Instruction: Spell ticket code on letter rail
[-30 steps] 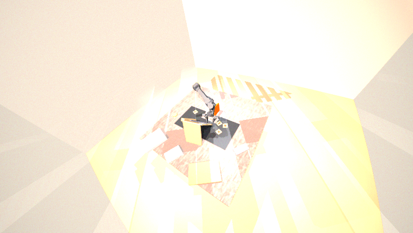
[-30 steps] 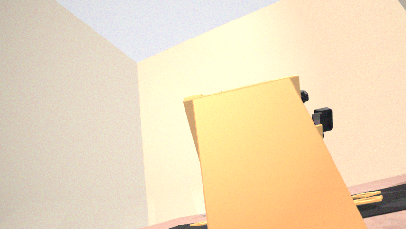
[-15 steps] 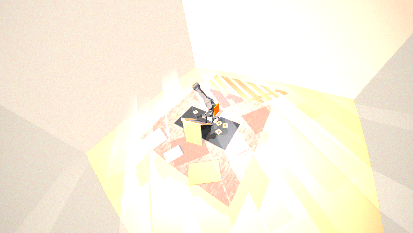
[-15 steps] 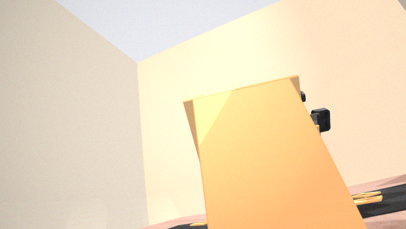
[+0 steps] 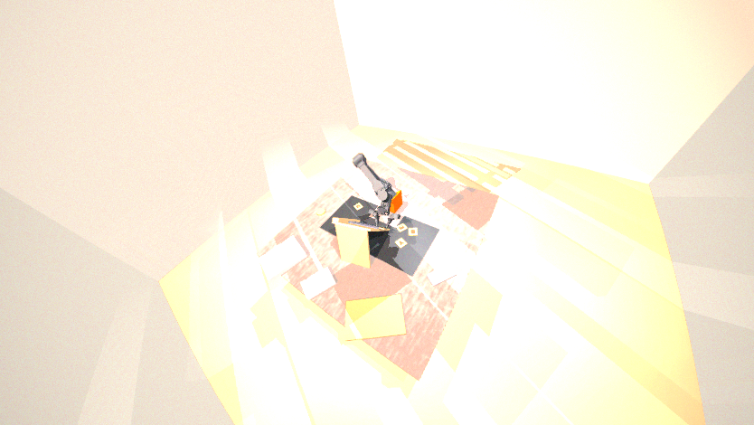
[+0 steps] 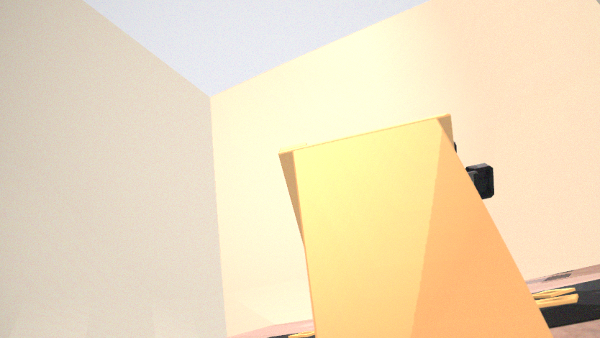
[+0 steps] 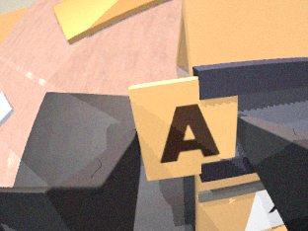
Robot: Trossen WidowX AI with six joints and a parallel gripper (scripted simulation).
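The white ticket lies 11 cm to the right of my gripper tip, 8 cm below it and 2 cm behind it. From my gripper tip the other things lie so: letter tile right at my gripper tip; then flat yellow slab 38 cm ahead, 26 cm to the left, 15 cm below; then black mat 16 cm below, 14 cm to the right, 9 cm behind.
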